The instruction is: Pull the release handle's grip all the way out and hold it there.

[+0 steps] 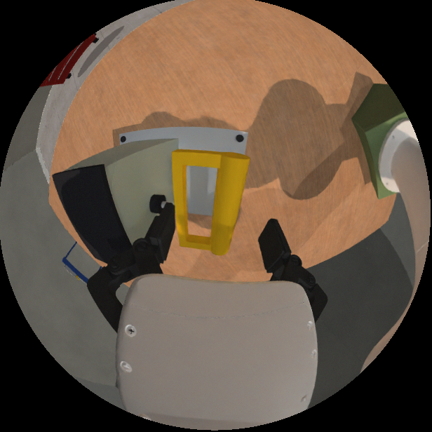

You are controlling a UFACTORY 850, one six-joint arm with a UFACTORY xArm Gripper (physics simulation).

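The yellow release handle [179,200] is a rectangular frame beside a pale green-grey housing with a black top. Its thick round grip bar [230,200] is on the right side of the frame. The housing [137,185] stands on a light grey base plate [200,137] with dark screws. My gripper [221,222] is open, with nothing between its fingers. The left finger is near the handle's left side and a small black knob [157,203] on the housing; the right finger stands apart to the right of the grip. Whether the left finger touches anything I cannot tell.
The wooden table top [215,60] lies under the fixture. A green block [370,140] stands at the right, with the white and beige arm part [415,165] beside it. A red slatted object [70,62] shows at the upper left, and a blue-edged object [69,264] at the lower left.
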